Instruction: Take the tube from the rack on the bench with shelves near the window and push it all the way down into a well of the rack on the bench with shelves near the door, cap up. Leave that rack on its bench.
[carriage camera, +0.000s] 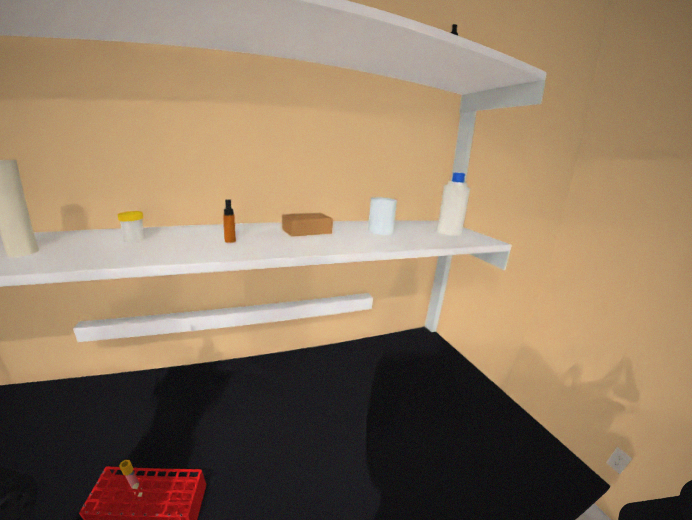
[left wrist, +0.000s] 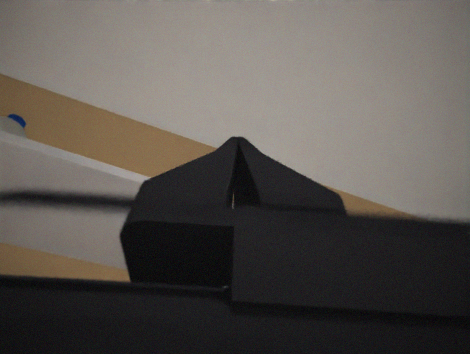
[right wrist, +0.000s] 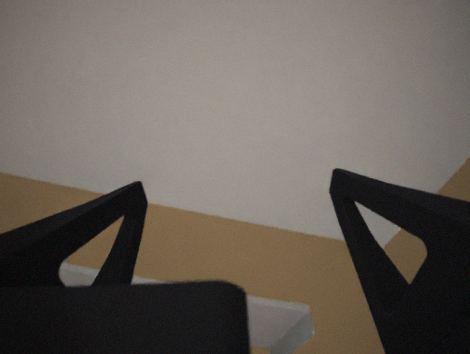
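A red rack stands on the black bench top at the lower left of the carriage view, its front cut off by the frame edge. A tube with a yellow cap stands in the rack, cap up, tilted, its cap well above the rack's top. How deep its lower end sits is hard to tell. My left gripper is shut and empty, fingertips together, facing the ceiling and upper wall. My right gripper is open and empty, also facing the ceiling and wall. The rack and tube do not show in either wrist view.
A white shelf above the bench holds a yellow-lidded jar, an amber bottle, a brown box, a pale cup and a blue-capped bottle. An upper shelf hangs above. A wall closes the right side.
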